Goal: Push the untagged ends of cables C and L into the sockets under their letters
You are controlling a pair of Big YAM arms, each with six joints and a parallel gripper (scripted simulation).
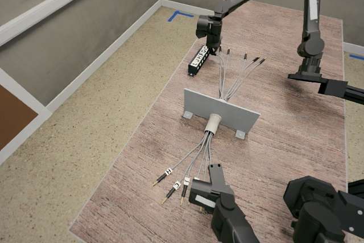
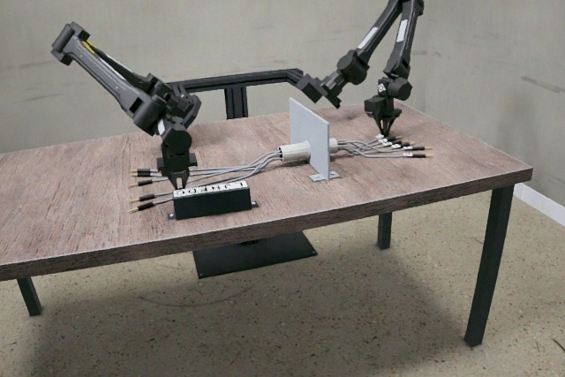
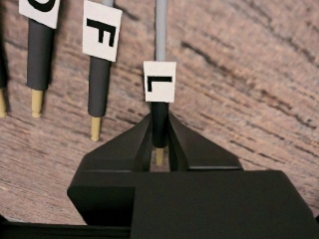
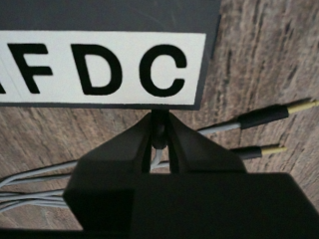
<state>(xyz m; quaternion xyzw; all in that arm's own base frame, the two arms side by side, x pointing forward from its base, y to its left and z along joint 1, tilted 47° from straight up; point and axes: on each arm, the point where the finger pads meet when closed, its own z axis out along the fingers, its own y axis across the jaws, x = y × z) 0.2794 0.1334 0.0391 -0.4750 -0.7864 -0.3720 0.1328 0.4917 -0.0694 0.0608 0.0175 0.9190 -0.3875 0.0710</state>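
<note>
Right now the black cable plug is 270 mm behind my right hand, 90 mm to the right of it and 30 mm below it. Round my right hand: grey upright panel: 420 mm to the left, 120 mm behind, 80 mm above; then tagged plug: 780 mm to the left, 210 mm behind, 30 mm below.
Right now the tagged plug is 1 cm to the left of my left hand. The rest, counted from my left hand: grey upright panel (8 cm ahead, 34 cm to the right, 10 cm above); then black cable plug (7 cm behind, 86 cm to the right).
</note>
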